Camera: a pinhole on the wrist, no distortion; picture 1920 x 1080 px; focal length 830.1 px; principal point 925.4 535.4 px. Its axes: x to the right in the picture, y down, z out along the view. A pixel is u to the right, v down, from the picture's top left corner.
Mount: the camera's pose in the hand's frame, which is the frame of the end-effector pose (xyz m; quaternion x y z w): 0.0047 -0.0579 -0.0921 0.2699 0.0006 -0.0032 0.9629
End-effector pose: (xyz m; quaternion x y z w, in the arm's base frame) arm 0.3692 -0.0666 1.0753 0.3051 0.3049 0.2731 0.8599
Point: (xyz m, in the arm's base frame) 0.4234 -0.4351 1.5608
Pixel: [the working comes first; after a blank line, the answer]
In the camera's frame: -0.3863 0.4057 0.4149

outside the picture
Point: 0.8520 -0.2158 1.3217
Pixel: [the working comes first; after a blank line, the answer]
In the camera's frame: 0.1286 0.3236 0.5455

1121 1028
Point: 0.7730 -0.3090 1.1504
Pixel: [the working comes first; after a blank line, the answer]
In the camera's frame: 0.0775 0.1214 0.5176

1050 730
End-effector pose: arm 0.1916 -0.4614 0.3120 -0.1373 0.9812 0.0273 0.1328
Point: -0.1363 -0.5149 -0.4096
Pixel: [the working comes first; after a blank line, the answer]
In the camera's frame: 0.5042 0.4393 0.5531

outside the picture
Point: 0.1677 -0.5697 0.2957
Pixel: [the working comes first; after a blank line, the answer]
In the camera's frame: 0.0502 0.0141 0.0993

1345 654
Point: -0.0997 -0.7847 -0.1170
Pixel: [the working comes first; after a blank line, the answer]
In the camera's frame: 0.4650 0.0589 0.4369

1809 647
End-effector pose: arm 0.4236 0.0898 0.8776 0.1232 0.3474 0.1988 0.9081
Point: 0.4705 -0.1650 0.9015
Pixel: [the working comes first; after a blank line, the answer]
In the camera's frame: -0.1000 -0.0639 0.2296

564 304
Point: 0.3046 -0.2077 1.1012
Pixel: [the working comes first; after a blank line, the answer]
In the camera's frame: -0.3486 0.0217 0.2192

outside the picture
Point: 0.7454 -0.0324 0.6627
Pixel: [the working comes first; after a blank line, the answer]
In the camera's frame: 0.2853 -0.0981 0.2536

1859 214
